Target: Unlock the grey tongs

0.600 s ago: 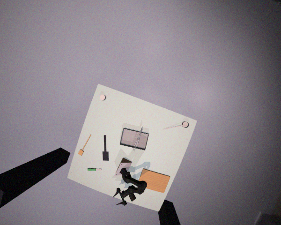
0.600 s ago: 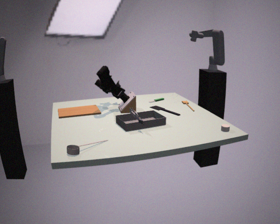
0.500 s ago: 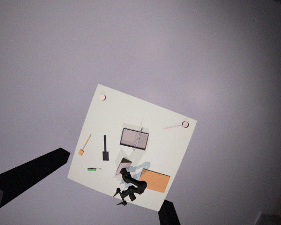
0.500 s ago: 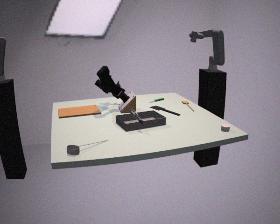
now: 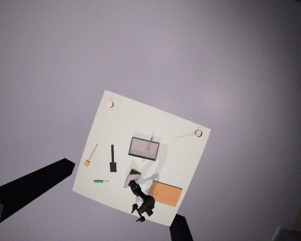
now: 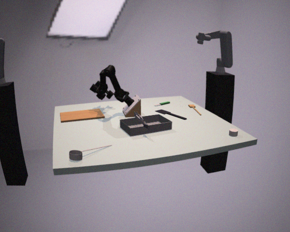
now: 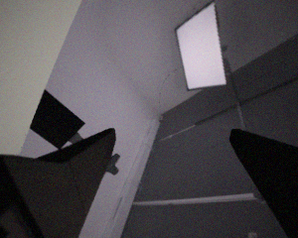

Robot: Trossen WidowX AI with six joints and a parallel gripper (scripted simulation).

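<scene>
The roasting tin lies 700 mm ahead of my gripper tip, 210 mm to the left of it and 140 mm below it. The rest, counted from my gripper tip: black spatula: 410 mm ahead, 470 mm to the left, 160 mm below; then wooden board: 310 mm ahead, 240 mm to the right, 160 mm below; then green-handled tool: 120 mm ahead, 480 mm to the left, 160 mm below.
</scene>
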